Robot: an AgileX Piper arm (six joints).
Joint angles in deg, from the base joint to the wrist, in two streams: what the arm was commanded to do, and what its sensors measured. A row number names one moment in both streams.
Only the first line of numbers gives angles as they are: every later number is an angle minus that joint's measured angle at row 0.
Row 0, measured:
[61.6, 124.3, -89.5, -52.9, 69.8, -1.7]
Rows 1 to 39, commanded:
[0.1, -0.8, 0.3, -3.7, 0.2, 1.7]
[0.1, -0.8, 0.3, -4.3, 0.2, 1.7]
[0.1, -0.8, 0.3, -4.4, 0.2, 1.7]
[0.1, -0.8, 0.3, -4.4, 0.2, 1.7]
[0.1, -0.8, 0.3, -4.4, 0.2, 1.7]
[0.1, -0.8, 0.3, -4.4, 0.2, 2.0]
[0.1, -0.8, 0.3, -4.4, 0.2, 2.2]
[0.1, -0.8, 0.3, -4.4, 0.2, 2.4]
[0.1, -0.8, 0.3, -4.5, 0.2, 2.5]
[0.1, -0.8, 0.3, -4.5, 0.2, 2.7]
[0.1, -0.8, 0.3, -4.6, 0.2, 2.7]
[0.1, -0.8, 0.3, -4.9, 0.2, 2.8]
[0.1, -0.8, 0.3, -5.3, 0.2, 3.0]
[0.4, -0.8, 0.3, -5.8, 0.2, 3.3]
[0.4, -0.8, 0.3, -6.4, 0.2, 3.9]
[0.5, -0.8, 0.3, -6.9, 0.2, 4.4]
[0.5, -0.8, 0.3, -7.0, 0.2, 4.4]
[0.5, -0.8, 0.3, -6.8, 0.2, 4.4]
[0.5, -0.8, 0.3, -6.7, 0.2, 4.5]
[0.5, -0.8, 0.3, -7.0, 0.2, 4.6]
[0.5, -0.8, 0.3, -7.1, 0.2, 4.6]
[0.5, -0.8, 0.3, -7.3, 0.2, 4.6]
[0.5, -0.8, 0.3, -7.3, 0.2, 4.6]
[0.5, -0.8, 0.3, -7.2, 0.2, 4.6]
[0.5, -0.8, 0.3, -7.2, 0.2, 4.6]
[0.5, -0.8, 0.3, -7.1, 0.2, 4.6]
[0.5, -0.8, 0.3, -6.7, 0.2, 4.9]
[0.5, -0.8, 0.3, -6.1, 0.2, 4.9]
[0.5, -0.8, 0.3, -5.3, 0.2, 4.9]
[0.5, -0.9, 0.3, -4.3, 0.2, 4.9]
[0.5, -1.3, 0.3, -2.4, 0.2, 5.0]
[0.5, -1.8, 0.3, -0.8, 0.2, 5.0]
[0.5, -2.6, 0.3, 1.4, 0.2, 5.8]
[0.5, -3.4, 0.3, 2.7, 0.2, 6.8]
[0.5, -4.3, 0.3, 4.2, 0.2, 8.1]
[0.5, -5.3, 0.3, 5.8, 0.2, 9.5]
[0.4, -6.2, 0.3, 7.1, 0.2, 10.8]
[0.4, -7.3, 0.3, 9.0, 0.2, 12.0]
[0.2, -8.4, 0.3, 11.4, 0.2, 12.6]
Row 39, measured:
[0.3, -4.0, 0.3, 5.0, -0.1, 8.4]
